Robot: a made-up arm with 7 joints. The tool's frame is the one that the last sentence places. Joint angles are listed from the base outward.
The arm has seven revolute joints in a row. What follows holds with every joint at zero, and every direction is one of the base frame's. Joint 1 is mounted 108 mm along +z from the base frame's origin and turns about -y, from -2.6 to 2.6 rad. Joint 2 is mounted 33 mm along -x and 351 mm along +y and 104 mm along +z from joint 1 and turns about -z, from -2.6 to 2.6 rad. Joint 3 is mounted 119 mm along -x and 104 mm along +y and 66 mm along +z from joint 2 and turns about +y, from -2.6 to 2.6 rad. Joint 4 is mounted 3 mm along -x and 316 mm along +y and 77 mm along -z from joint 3 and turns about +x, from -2.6 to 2.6 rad. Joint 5 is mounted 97 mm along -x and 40 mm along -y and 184 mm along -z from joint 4 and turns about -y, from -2.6 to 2.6 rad. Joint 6 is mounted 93 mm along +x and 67 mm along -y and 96 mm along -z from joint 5 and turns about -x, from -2.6 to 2.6 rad. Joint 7 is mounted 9 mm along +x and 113 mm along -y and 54 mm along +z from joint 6 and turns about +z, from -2.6 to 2.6 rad. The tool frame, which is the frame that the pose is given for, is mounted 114 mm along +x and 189 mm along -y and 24 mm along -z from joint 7; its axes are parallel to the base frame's.
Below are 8 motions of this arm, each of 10 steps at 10 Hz.
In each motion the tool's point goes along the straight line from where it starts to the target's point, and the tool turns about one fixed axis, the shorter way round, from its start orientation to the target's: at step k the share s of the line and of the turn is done. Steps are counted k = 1, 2, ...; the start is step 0. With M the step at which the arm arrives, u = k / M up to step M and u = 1 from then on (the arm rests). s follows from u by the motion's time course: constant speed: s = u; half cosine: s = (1 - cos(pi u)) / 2; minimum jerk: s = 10 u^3 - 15 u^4 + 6 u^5.
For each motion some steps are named. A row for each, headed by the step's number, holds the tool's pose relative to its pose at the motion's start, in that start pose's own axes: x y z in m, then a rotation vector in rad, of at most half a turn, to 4 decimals.
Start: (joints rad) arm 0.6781 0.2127 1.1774 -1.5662 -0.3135 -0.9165 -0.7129
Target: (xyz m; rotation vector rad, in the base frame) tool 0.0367 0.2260 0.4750 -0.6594 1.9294 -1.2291
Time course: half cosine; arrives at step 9
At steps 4, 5, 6, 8, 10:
4: 0.0664 0.0475 0.0882 -0.2748 0.5335 -0.0151
5: 0.0943 0.0674 0.1253 -0.3902 0.7577 -0.0215
6: 0.1206 0.0861 0.1601 -0.4988 0.9684 -0.0274
8: 0.1559 0.1114 0.2071 -0.6450 1.2523 -0.0355
10: 0.1608 0.1149 0.2135 -0.6650 1.2912 -0.0366

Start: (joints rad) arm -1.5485 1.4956 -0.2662 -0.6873 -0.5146 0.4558 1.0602
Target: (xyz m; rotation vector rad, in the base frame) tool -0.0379 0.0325 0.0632 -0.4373 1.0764 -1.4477
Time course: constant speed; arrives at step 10
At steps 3, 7, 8, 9, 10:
3: 0.0377 -0.0490 0.0211 0.3878 -0.2534 -0.0617
7: 0.0881 -0.1143 0.0492 0.9048 -0.5913 -0.1439
8: 0.1006 -0.1306 0.0563 1.0340 -0.6757 -0.1645
9: 0.1132 -0.1469 0.0633 1.1633 -0.7602 -0.1850
10: 0.1258 -0.1632 0.0703 1.2925 -0.8447 -0.2056

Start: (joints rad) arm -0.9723 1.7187 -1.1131 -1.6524 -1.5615 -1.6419 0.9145
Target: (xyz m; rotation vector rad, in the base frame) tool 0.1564 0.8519 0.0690 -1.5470 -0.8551 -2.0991
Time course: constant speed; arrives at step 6
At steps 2, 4, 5, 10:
2: 0.0045 0.0591 0.0810 -0.1194 0.0618 -0.2027
4: 0.0090 0.1183 0.1620 -0.2388 0.1237 -0.4055
5: 0.0113 0.1479 0.2025 -0.2985 0.1546 -0.5068
10: 0.0135 0.1774 0.2430 -0.3582 0.1855 -0.6082

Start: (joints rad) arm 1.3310 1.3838 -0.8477 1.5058 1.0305 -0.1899 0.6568
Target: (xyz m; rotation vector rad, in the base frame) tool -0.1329 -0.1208 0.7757 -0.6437 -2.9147 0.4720
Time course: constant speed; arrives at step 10
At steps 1, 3, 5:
1: -0.0045 -0.0146 -0.0423 0.0820 0.0642 0.0306
3: -0.0136 -0.0439 -0.1269 0.2461 0.1927 0.0918
5: -0.0226 -0.0731 -0.2116 0.4102 0.3211 0.1529

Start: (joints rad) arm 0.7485 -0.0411 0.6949 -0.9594 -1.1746 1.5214 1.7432
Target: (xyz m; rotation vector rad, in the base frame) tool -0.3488 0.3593 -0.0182 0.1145 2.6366 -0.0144
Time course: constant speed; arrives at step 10
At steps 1, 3, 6, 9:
1: -0.0015 0.0119 -0.0100 0.0656 -0.0356 0.0176
3: -0.0046 0.0357 -0.0301 0.1968 -0.1068 0.0528
6: -0.0091 0.0714 -0.0601 0.3937 -0.2137 0.1056
9: -0.0137 0.1071 -0.0902 0.5905 -0.3205 0.1585

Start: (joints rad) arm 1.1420 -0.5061 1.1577 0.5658 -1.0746 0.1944 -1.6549
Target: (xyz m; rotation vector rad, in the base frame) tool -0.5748 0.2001 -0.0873 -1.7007 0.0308 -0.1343
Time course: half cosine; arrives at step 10
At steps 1, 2, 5, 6, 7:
1: 0.0014 -0.0074 -0.0016 -0.0108 -0.0279 0.0040
2: 0.0055 -0.0288 -0.0062 -0.0422 -0.1088 0.0157
5: 0.0285 -0.1510 -0.0327 -0.2207 -0.5696 0.0820
6: 0.0374 -0.1977 -0.0428 -0.2889 -0.7457 0.1074
7: 0.0453 -0.2398 -0.0519 -0.3504 -0.9044 0.1303

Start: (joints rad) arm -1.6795 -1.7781 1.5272 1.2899 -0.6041 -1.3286 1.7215
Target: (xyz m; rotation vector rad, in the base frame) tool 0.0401 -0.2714 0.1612 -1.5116 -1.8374 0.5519
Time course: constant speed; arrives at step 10
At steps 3, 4, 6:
3: 0.1186 0.0672 0.1323 0.0628 0.3045 -0.0585
4: 0.1582 0.0896 0.1763 0.0837 0.4059 -0.0781
6: 0.2373 0.1344 0.2645 0.1256 0.6089 -0.1171

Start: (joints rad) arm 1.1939 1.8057 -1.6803 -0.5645 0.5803 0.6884 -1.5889
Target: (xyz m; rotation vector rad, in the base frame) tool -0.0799 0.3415 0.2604 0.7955 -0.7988 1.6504
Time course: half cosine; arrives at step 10
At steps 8, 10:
8: -0.0693 0.1300 -0.0333 -0.4920 -0.8927 0.9925
10: -0.0766 0.1437 -0.0369 -0.5440 -0.9869 1.0972

